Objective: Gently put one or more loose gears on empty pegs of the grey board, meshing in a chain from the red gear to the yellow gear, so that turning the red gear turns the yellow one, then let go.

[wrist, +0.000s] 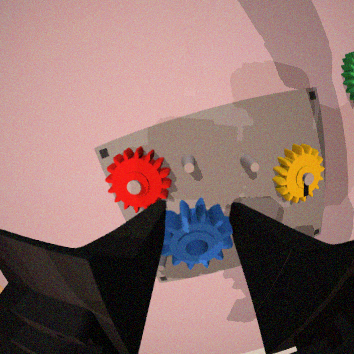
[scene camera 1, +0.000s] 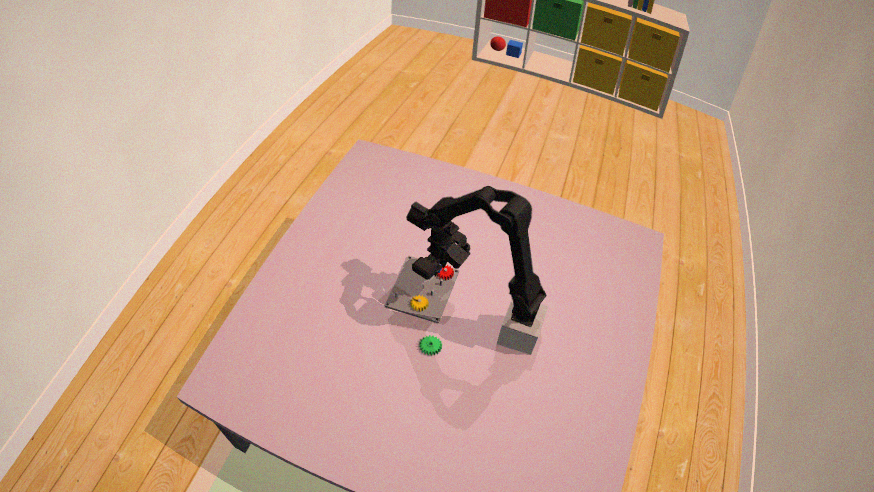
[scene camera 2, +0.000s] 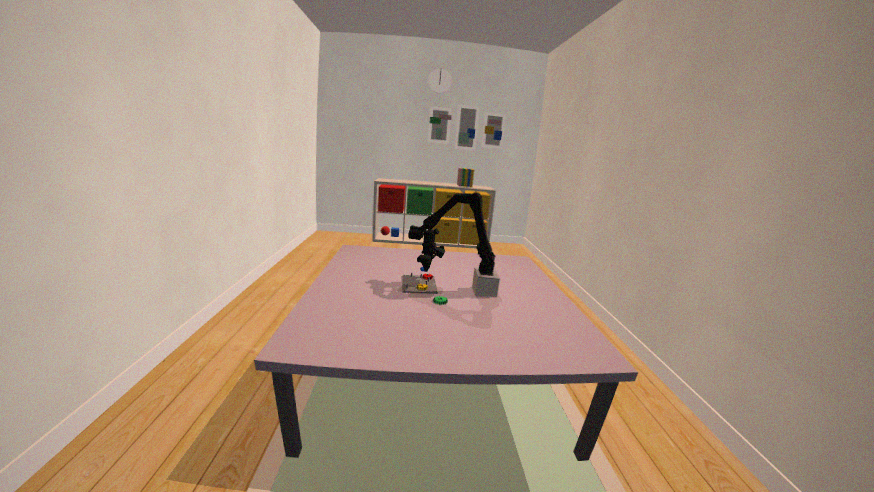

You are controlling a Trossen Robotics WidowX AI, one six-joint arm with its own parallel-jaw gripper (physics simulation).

Scene:
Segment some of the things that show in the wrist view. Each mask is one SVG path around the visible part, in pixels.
My gripper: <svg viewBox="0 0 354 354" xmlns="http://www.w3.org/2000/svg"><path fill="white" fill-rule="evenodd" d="M232 202L229 211L232 238L252 300L265 354L272 354L293 346L297 350L288 354L354 354L354 239L337 244L326 243L295 230L240 202ZM166 201L162 199L156 200L112 231L80 247L57 245L0 229L0 271L8 281L0 292L0 354L138 354L164 240Z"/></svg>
A blue gear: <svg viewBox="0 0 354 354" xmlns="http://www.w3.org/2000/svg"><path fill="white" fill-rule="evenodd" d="M202 197L196 201L193 208L189 208L188 204L181 199L178 214L172 210L165 210L164 240L161 255L167 256L172 254L171 263L173 265L183 261L186 262L189 270L193 267L194 263L200 262L205 267L208 267L209 259L213 257L222 260L223 253L221 248L230 248L233 243L230 237L232 227L229 217L224 216L218 203L206 210Z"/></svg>

